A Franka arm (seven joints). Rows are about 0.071 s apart.
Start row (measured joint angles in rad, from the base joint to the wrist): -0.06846 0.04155 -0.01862 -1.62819 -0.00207 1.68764 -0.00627
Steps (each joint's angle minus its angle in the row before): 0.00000 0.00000 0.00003 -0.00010 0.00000 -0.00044 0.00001; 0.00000 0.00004 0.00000 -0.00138 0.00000 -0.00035 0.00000; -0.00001 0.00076 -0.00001 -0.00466 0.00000 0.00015 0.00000; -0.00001 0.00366 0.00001 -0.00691 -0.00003 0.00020 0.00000; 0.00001 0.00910 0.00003 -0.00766 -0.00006 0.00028 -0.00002; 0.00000 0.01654 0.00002 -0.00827 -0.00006 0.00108 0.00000; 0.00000 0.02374 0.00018 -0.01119 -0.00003 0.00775 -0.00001; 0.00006 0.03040 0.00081 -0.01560 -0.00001 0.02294 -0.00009; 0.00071 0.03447 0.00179 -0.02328 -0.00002 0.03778 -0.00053; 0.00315 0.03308 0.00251 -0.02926 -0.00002 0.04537 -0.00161; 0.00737 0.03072 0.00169 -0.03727 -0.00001 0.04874 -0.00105; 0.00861 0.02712 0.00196 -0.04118 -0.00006 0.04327 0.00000; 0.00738 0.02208 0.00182 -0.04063 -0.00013 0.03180 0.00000; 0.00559 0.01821 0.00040 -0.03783 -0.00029 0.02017 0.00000
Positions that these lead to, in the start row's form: -0.06846 0.04155 -0.01859 -1.62829 -0.00207 1.68720 -0.00626; -0.06846 0.04159 -0.01859 -1.62967 -0.00207 1.68685 -0.00626; -0.06847 0.04235 -0.01860 -1.63433 -0.00207 1.68700 -0.00626; -0.06848 0.04601 -0.01859 -1.64124 -0.00210 1.68720 -0.00626; -0.06847 0.05511 -0.01856 -1.64890 -0.00216 1.68748 -0.00628; -0.06847 0.07165 -0.01854 -1.65717 -0.00222 1.68856 -0.00628; -0.06847 0.09539 -0.01836 -1.66836 -0.00225 1.69631 -0.00629; -0.06841 0.12579 -0.01755 -1.68396 -0.00226 1.71925 -0.00638; -0.06770 0.16026 -0.01576 -1.70724 -0.00228 1.75703 -0.00691; -0.06455 0.19334 -0.01325 -1.73650 -0.00230 1.80240 -0.00852; -0.05718 0.22406 -0.01156 -1.77377 -0.00231 1.85114 -0.00957; -0.04857 0.25118 -0.00960 -1.81495 -0.00237 1.89441 -0.00957; -0.04119 0.27326 -0.00778 -1.85558 -0.00250 1.92621 -0.00957; -0.03560 0.29147 -0.00738 -1.89341 -0.00279 1.94638 -0.00957
